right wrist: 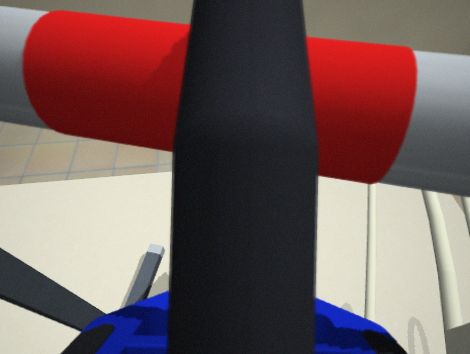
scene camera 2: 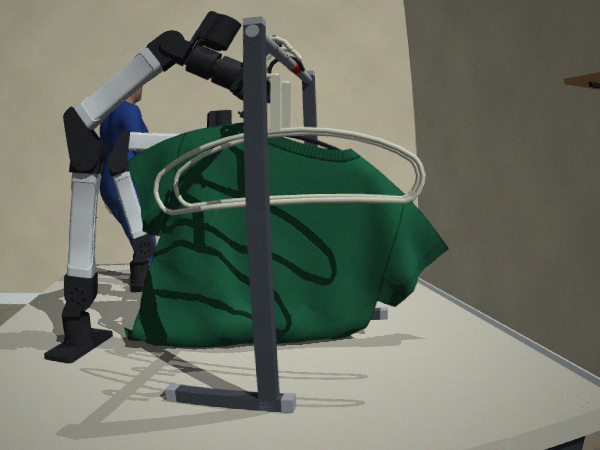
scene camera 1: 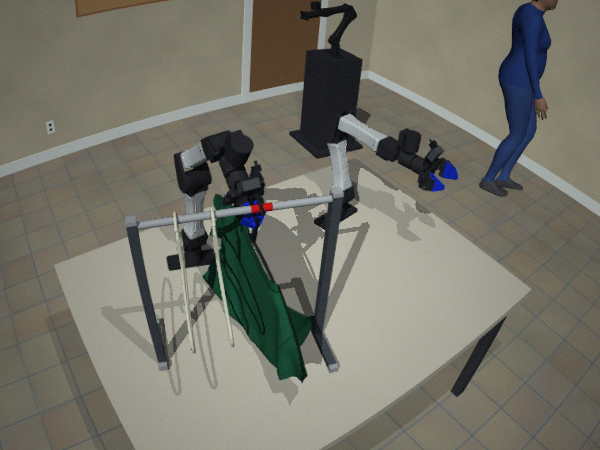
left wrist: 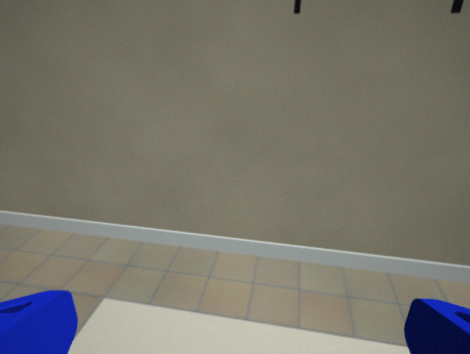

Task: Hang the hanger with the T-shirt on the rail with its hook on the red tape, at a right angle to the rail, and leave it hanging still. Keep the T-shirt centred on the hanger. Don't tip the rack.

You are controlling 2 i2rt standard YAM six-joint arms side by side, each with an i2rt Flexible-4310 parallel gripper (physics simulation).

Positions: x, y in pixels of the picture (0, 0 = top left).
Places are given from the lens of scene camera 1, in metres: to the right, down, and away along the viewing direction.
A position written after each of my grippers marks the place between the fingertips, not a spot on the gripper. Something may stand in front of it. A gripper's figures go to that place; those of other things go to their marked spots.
my left gripper (scene camera 1: 451, 183): 0.49, -0.14, 1.50
my right gripper (scene camera 1: 257, 227): -0.10, 0.01, 1.16
black hanger (scene camera 1: 253, 235): -0.11, 0.03, 1.19
